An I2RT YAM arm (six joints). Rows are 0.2 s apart.
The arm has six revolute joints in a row. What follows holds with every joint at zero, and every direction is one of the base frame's. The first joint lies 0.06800 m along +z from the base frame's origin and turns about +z. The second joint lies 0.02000 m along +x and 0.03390 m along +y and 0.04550 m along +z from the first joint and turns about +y. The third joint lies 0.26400 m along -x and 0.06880 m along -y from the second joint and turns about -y. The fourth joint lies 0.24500 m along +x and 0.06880 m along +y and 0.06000 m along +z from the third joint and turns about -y. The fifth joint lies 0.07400 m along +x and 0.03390 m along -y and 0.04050 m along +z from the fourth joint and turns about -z. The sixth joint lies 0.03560 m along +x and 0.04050 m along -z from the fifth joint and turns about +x. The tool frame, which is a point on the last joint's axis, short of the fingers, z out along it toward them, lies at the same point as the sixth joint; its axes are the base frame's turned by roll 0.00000, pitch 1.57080 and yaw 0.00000 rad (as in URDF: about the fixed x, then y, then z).
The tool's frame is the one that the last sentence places.
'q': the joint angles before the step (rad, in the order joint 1, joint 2, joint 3, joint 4, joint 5, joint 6). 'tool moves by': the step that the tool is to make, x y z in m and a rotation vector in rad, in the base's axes. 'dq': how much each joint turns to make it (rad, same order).
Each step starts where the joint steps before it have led.
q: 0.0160 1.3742 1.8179 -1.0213 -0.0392 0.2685
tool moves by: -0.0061 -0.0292 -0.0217 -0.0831 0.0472 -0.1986
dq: -0.0977 -0.0520 -0.1253 0.0292 0.1310 -0.0128
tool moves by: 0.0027 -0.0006 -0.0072 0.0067 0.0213 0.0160
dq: -0.0042 0.0016 -0.0243 0.0048 -0.0192 -0.0080
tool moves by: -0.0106 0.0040 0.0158 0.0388 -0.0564 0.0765
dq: -0.0002 -0.0215 0.0394 -0.0078 -0.0877 -0.0088
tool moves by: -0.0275 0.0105 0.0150 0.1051 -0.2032 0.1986
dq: -0.0005 -0.1289 -0.0948 0.1620 -0.2328 0.0138
